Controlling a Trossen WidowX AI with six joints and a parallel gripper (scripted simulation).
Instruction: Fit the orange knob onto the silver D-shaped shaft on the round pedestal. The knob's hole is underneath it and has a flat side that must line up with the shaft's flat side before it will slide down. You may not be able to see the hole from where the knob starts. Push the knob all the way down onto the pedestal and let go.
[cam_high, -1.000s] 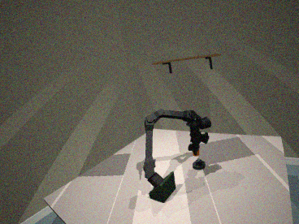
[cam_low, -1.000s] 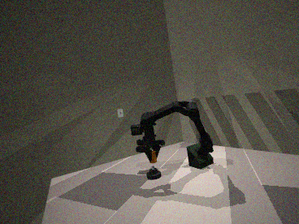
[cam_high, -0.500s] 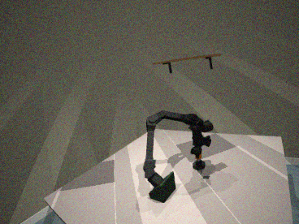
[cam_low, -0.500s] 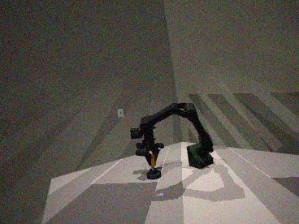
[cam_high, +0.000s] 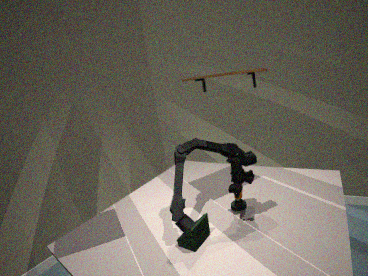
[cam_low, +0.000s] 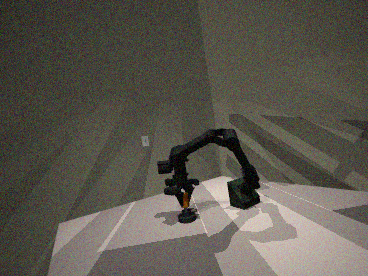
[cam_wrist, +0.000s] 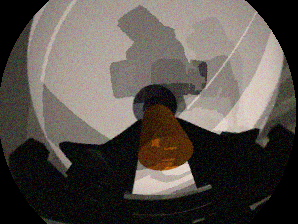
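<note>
My gripper tip is 3 cm below the orange knob. Round my gripper tip: dark round pedestal: 4 cm below.
</note>
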